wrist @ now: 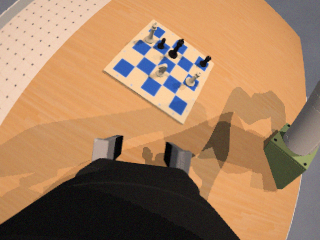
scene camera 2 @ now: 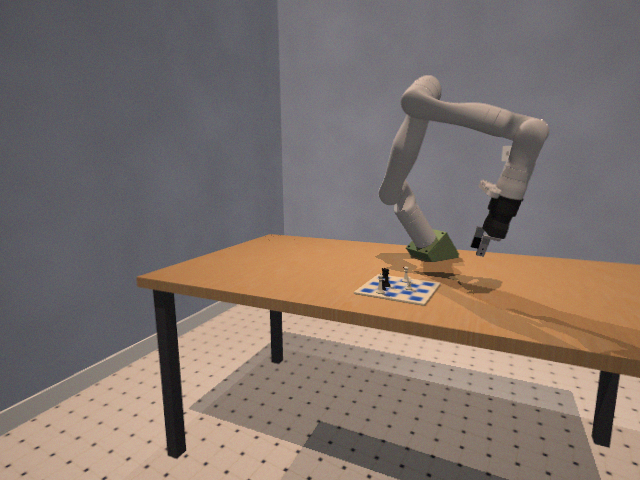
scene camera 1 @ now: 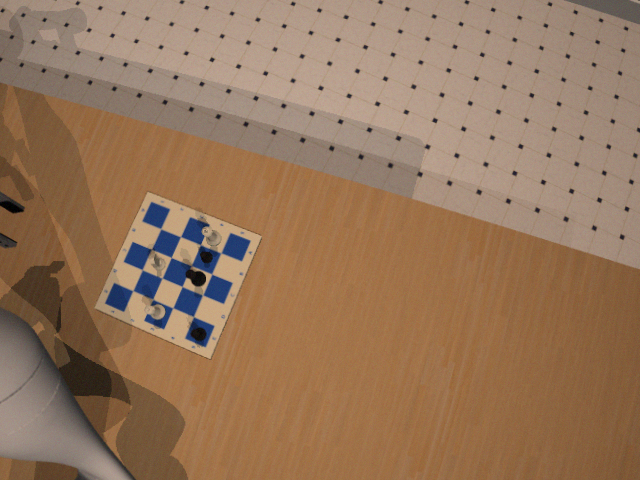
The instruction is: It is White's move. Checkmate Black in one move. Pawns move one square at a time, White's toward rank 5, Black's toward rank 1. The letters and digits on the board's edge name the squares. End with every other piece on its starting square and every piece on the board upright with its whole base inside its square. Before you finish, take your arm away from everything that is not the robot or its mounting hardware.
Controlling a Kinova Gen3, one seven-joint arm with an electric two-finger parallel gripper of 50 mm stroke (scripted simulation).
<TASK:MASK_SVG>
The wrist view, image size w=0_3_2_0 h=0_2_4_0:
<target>gripper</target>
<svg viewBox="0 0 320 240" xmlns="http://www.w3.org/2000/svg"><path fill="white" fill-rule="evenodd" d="M0 224L0 240L240 240L209 202L199 195L200 190L189 177L191 151L183 150L172 142L166 142L164 162L167 167L118 161L116 159L121 155L122 135L115 135L104 139L95 138L90 164L79 170L74 178L63 182Z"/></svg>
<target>blue-and-cream chessboard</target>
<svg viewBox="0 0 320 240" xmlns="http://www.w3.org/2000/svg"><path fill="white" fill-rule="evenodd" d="M153 19L118 53L103 71L183 125L214 63L209 61L206 67L202 67L200 61L205 60L206 57L186 41L178 50L177 58L169 57L168 52L176 47L178 39L181 38L158 22L157 30L155 30L153 36L154 42L152 44L147 43L145 37L151 31L152 22L156 22ZM201 71L202 76L196 79L195 84L192 87L187 86L185 83L186 78L193 77L198 70ZM166 63L167 70L164 76L160 78L156 75L158 65ZM166 38L164 49L159 49L157 45L161 43L162 38Z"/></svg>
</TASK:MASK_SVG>
